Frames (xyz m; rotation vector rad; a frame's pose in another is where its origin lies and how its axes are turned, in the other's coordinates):
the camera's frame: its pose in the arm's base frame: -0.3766 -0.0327 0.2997 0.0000 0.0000 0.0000
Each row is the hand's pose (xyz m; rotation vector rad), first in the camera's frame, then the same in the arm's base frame.
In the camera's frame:
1: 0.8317 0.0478 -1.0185 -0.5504 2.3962 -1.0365
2: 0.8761 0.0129 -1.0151 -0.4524 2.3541 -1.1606
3: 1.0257 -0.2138 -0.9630 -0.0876 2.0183 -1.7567
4: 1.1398 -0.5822 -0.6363 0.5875 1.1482 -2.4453
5: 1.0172 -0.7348 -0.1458 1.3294 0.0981 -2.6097
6: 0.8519 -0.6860 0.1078 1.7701 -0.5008 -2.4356
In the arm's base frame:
1: 0.4551 0.0151 -0.7188 -0.5504 2.3962 -1.0365
2: 0.4995 -0.0198 -0.7154 -0.4524 2.3541 -1.1606
3: 0.6491 -0.2465 -0.6633 -0.0876 2.0183 -1.7567
4: 0.7632 -0.6149 -0.3366 0.5875 1.1482 -2.4453
5: 0.6406 -0.7675 0.1539 1.3294 0.0981 -2.6097
6: 0.4753 -0.7187 0.4075 1.7701 -0.5008 -2.4356

